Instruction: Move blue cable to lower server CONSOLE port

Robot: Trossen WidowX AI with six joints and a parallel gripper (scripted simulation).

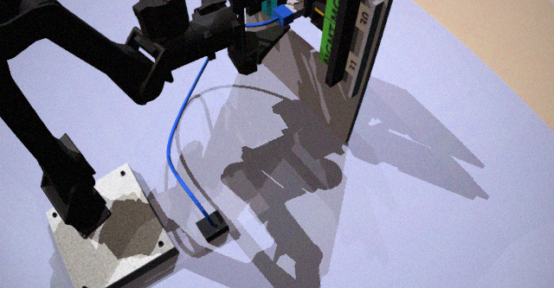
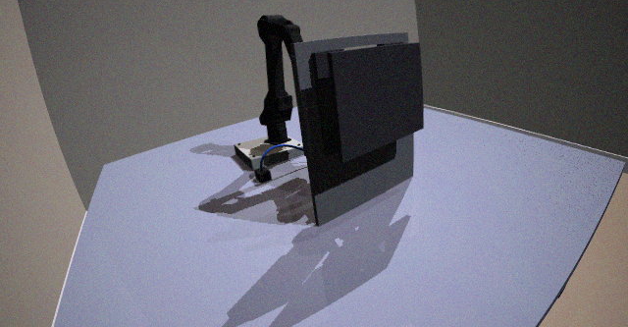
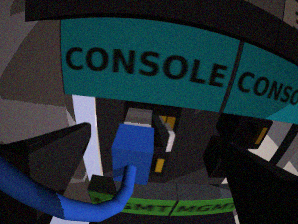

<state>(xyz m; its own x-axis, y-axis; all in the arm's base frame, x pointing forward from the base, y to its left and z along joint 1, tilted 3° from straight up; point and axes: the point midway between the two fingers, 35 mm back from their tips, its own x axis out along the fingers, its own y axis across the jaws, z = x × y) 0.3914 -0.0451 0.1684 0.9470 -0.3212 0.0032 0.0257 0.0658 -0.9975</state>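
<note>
Right now the blue plug is 10 mm below my gripper tip and 10 mm ahead of it. The rest, counted from my gripper tip: black anchor block 290 mm behind, 190 mm below, 110 mm to the right.
</note>
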